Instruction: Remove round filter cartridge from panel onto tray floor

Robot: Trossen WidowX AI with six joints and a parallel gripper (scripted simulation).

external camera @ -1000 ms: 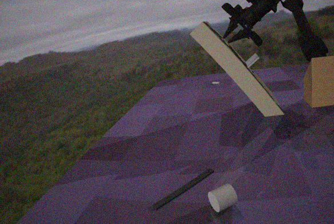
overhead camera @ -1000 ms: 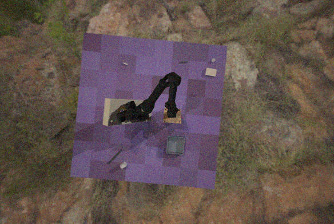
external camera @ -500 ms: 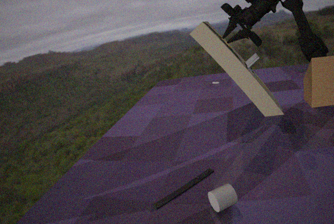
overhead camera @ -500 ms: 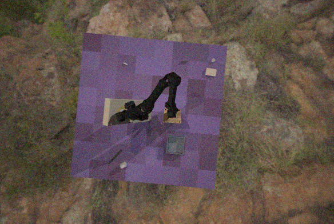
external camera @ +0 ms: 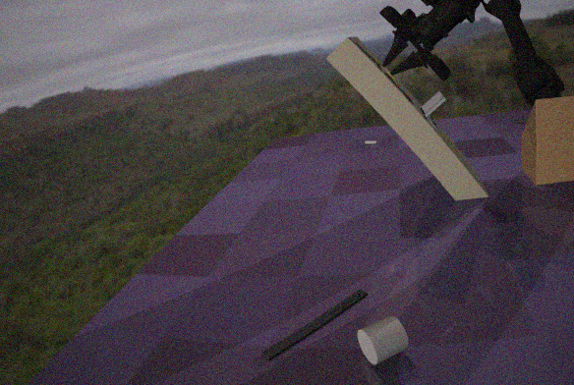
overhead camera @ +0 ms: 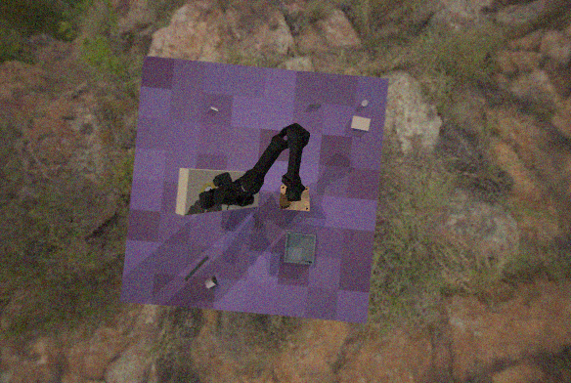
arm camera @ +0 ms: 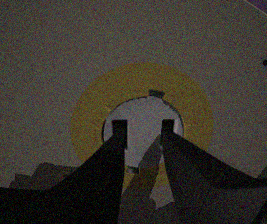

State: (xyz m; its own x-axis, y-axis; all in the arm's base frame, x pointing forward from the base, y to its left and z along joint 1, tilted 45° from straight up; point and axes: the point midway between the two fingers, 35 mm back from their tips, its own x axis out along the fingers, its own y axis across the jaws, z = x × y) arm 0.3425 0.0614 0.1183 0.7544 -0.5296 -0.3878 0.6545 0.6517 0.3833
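Right now my gripper tip is 1 cm short of the round white filter cartridge and 1 cm above it. Also, from my gripper tip: tan service panel 3 cm behind, 9 cm below; beige card 73 cm behind, 32 cm to the right, 26 cm below; grey tray 39 cm behind, 33 cm to the left, 25 cm below.
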